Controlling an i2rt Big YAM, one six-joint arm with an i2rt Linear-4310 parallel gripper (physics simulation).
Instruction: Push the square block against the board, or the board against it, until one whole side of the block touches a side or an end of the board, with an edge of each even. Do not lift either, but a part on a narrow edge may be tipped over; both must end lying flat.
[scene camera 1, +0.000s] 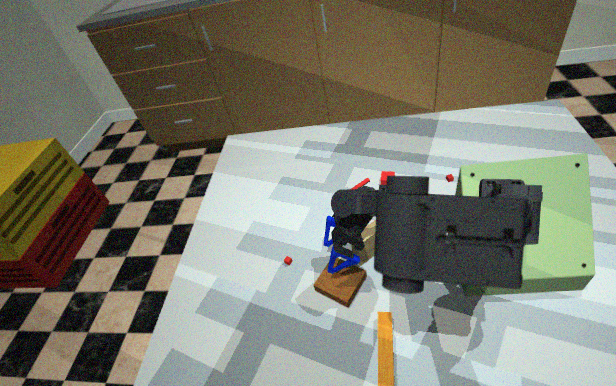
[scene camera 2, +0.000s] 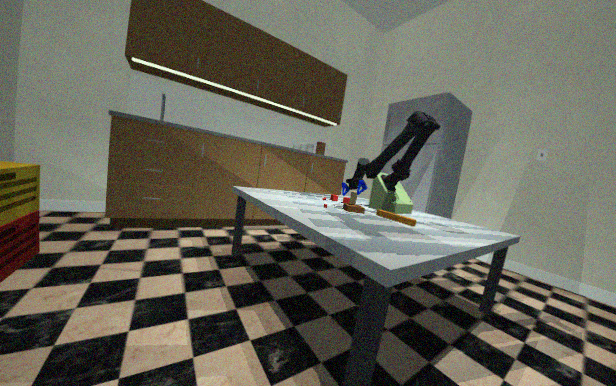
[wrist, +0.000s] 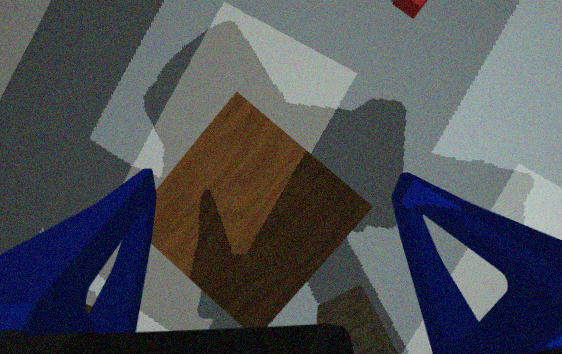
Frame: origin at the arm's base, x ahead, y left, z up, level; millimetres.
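Seen in the pictures: gripper, fingertip midpoint: (scene camera 1: 327, 258) (scene camera 2: 350, 194) (wrist: 281, 183); arm's base, link origin: (scene camera 2: 387, 183).
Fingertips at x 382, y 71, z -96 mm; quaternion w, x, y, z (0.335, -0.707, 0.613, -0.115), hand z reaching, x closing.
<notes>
Offsets run from my fingertips to a thing's middle.
The square block {dz -71, dx -24, dy +20 mm} (scene camera 1: 340, 287) (scene camera 2: 353, 208) (wrist: 225, 165) is brown wood and lies flat, turned cornerwise in the wrist view. The tan board {dz -38, dx -117, dy -93 mm} (scene camera 1: 368, 243) (scene camera 2: 354, 198) (wrist: 357, 315) is beyond it, partly hidden by the arm in scene camera 1 and cut off at the bottom of the wrist view. A narrow gap shows between the block and the visible end of the board in the wrist view. My gripper (scene camera 1: 328, 258) (scene camera 2: 353, 193) (wrist: 281, 183) is open and empty above the block, its blue fingers wide apart on either side of it. Whether the board lies flat is unclear.
An orange bar {dz -71, dx -132, dy +215 mm} (scene camera 1: 385, 350) (scene camera 2: 396, 217) lies at the near side. A red stick {dz -80, dx -62, dy -326 mm} (scene camera 1: 361, 184), a red cube (scene camera 1: 387, 177) and small red cubes {dz -79, dx +125, dy -42 mm} (scene camera 1: 288, 260) {dz -79, dx -341, dy -344 mm} (scene camera 1: 449, 177) lie around. The green base block (scene camera 1: 560, 210) (scene camera 2: 392, 197) stands under the arm.
</notes>
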